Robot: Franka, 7 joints.
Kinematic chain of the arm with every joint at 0, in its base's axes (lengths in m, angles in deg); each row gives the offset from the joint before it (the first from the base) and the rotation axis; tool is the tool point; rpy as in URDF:
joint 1: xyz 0 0 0.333 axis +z
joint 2: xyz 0 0 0 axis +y
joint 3: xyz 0 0 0.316 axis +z
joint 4: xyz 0.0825 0 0 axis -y
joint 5: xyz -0.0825 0 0.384 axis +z
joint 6: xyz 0 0 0 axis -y
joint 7: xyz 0.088 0 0 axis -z
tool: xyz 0 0 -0.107 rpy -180 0 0
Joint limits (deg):
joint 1: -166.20..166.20
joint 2: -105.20..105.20
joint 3: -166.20..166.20
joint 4: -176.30..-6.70
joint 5: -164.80..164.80
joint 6: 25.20..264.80
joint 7: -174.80..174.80
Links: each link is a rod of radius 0.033 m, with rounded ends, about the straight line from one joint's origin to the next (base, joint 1, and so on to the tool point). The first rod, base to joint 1, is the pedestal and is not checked.
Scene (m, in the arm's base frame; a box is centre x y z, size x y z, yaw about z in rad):
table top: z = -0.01
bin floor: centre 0.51 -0.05 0 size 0.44 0.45 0.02 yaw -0.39
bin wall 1: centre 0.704 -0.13 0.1 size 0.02 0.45 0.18 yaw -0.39
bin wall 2: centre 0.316 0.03 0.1 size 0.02 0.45 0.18 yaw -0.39
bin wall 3: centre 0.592 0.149 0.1 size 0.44 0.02 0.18 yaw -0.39
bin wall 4: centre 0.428 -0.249 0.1 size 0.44 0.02 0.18 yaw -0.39
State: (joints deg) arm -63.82 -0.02 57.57 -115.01 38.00 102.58 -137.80
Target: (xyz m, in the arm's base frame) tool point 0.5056 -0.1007 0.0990
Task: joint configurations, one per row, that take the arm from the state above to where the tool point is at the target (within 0.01 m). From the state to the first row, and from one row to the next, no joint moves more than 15 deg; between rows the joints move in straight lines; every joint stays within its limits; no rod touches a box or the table.
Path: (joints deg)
1: -61.46 11.77 52.15 -115.51 37.73 105.85 -137.80
2: -59.11 23.56 46.73 -116.00 37.46 109.12 -137.80
3: -56.75 35.35 41.31 -116.50 37.19 112.39 -137.80
4: -54.40 47.14 35.88 -117.00 36.92 115.67 -137.80

